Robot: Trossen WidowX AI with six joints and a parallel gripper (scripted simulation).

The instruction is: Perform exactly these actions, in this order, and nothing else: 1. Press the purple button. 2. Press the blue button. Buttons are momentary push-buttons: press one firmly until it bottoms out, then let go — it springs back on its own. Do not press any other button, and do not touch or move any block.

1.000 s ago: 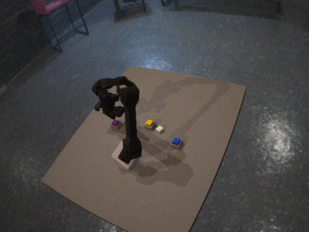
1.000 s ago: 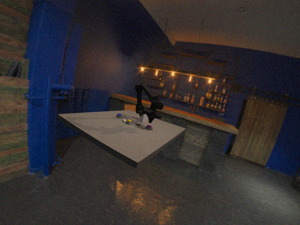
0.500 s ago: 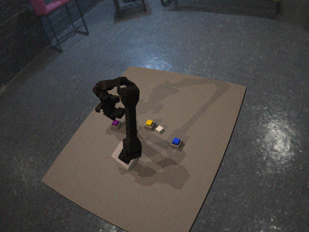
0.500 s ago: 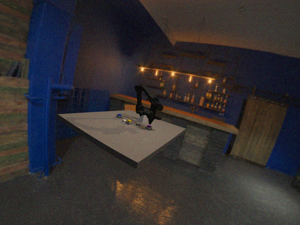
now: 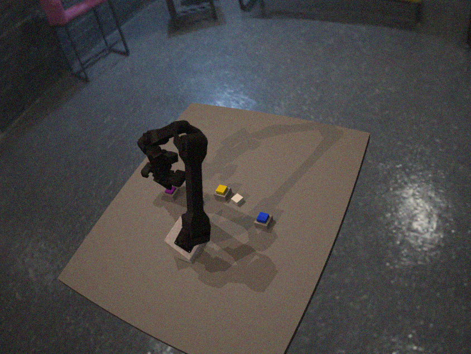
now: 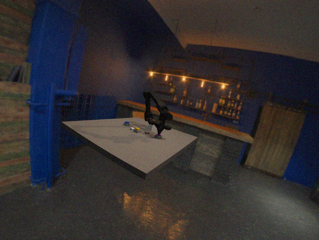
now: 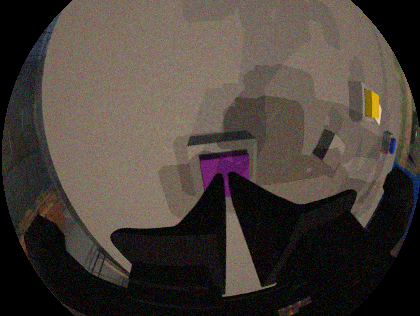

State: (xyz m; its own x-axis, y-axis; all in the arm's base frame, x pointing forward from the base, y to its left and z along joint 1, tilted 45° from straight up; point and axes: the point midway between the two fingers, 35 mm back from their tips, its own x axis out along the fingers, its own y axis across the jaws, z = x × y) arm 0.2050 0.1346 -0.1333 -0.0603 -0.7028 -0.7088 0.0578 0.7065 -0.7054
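My gripper tip is now 10 mm above the purple button. Round my gripper tip: white block: 40 mm ahead, 260 mm to the right, 20 mm below; then yellow button: 50 mm ahead, 200 mm to the right; then grey block: 10 mm behind, 120 mm to the right, 20 mm below.
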